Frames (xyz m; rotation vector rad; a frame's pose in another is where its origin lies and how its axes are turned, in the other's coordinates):
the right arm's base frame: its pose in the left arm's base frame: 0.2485 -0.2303 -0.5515 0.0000 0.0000 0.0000
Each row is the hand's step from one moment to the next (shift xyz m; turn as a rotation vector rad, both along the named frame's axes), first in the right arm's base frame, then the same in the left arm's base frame.
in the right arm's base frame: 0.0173 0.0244 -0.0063 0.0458 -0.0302 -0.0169
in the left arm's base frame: 0.0173 0.0244 -0.0063 0.0458 -0.0302 -0.0169
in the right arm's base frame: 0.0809 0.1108 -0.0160 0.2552 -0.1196 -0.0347
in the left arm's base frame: 0.0809 0.1108 -0.0160 0.2552 -0.1196 -0.0347
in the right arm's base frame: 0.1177 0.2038 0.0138 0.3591 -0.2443 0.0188
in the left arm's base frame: 0.1177 0.2038 0.0138 0.3591 -0.2443 0.0188
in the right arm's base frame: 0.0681 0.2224 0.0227 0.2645 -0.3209 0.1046
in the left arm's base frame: 0.0681 0.2224 0.0227 0.2645 -0.3209 0.1046
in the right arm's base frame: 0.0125 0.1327 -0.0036 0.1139 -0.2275 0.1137
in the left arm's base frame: 0.0125 0.1327 -0.0036 0.1139 -0.2275 0.1137
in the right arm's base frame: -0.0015 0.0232 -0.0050 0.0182 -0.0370 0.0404
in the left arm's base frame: -0.0015 0.0232 -0.0050 0.0182 -0.0370 0.0404
